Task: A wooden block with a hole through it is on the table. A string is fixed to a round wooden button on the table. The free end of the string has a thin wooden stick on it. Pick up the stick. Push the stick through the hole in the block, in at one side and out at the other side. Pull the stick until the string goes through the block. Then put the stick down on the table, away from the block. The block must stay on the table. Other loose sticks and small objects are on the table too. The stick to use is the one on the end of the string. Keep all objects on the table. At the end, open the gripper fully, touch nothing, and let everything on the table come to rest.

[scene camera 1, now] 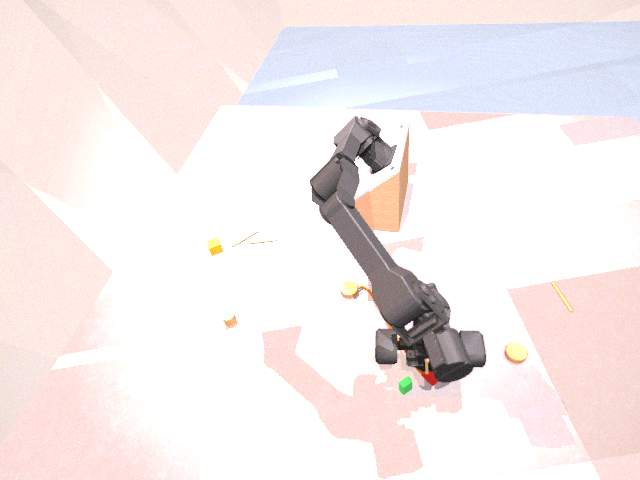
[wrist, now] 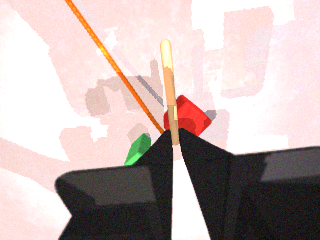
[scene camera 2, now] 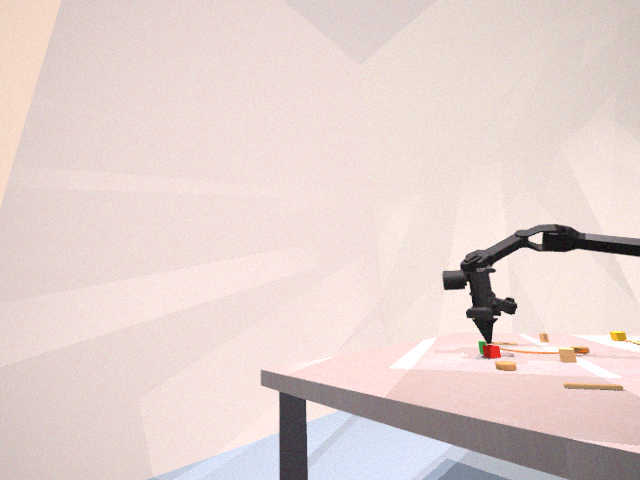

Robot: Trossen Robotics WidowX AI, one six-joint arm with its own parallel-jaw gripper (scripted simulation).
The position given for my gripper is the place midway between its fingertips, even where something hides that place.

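Observation:
Red cube (wrist: 190, 117), visible. My gripper (scene camera 1: 426, 369), (scene camera 2: 489, 343), (wrist: 174, 133), visible too.

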